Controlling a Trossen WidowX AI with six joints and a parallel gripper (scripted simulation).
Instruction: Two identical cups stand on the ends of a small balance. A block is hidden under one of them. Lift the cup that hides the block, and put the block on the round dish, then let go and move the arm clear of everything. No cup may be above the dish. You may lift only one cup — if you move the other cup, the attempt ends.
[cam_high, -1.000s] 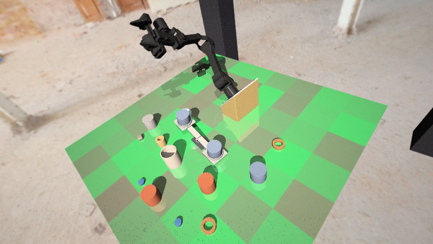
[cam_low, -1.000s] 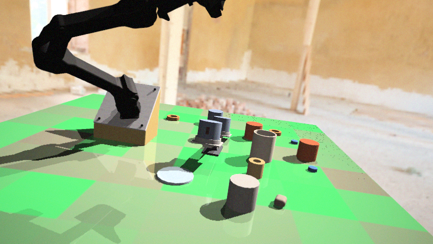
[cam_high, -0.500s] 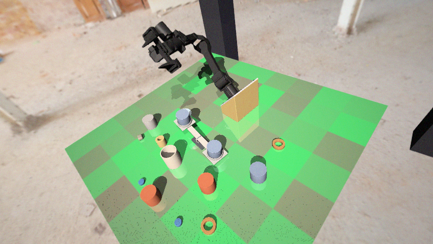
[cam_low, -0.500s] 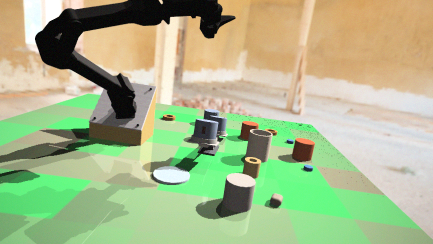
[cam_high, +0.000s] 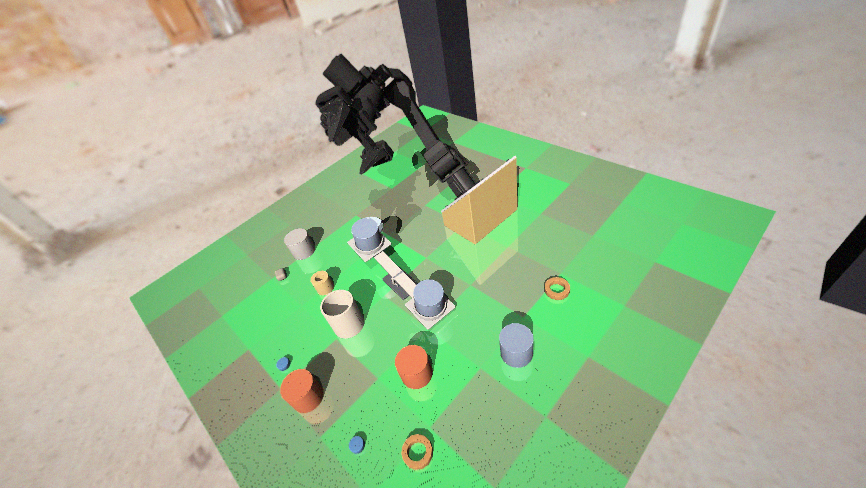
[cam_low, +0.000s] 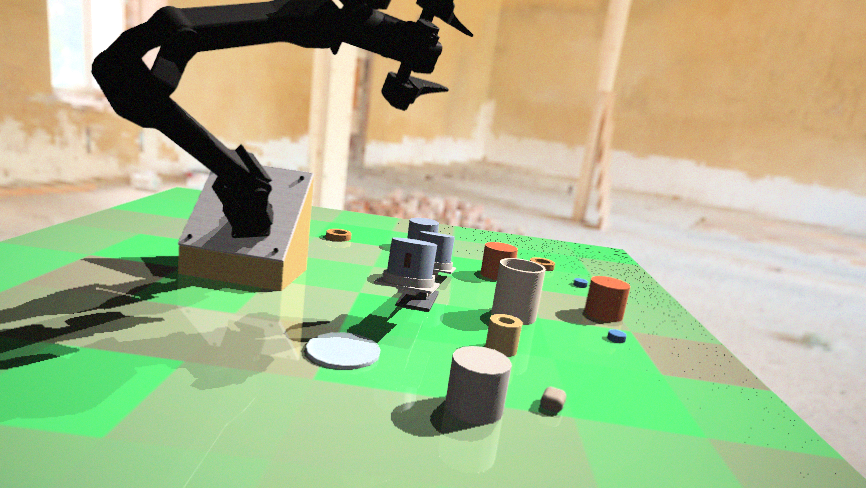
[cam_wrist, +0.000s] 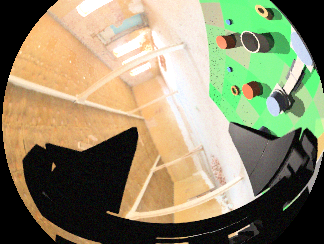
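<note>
The pale green block is 370 mm below my gripper tip, 140 mm to the left of it and 10 mm ahead of it. Round my gripper tip: round pale dish (410 mm below, 230 mm to the right, 130 mm behind).
</note>
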